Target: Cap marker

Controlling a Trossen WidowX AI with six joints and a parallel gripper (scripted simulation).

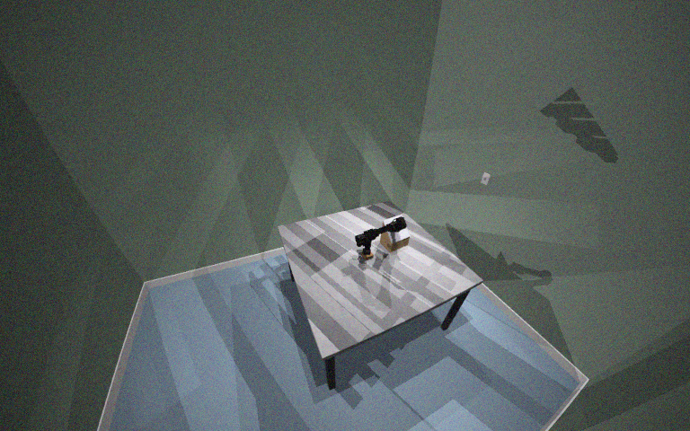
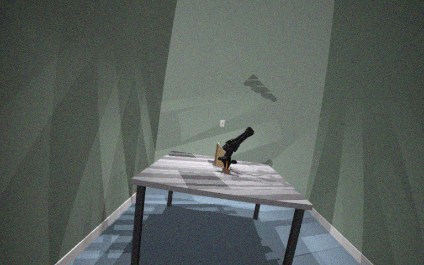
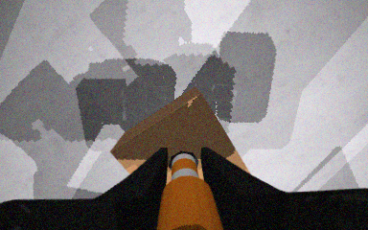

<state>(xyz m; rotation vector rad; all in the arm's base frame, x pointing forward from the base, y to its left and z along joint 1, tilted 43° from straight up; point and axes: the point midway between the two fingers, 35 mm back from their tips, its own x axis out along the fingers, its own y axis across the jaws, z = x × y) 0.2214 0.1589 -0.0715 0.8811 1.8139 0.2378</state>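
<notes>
The holder block lies 2 cm below my gripper tip and 1 cm behind it. The rest, counted from my gripper tip: orange cap: 5 cm above, 1 cm behind.
</notes>
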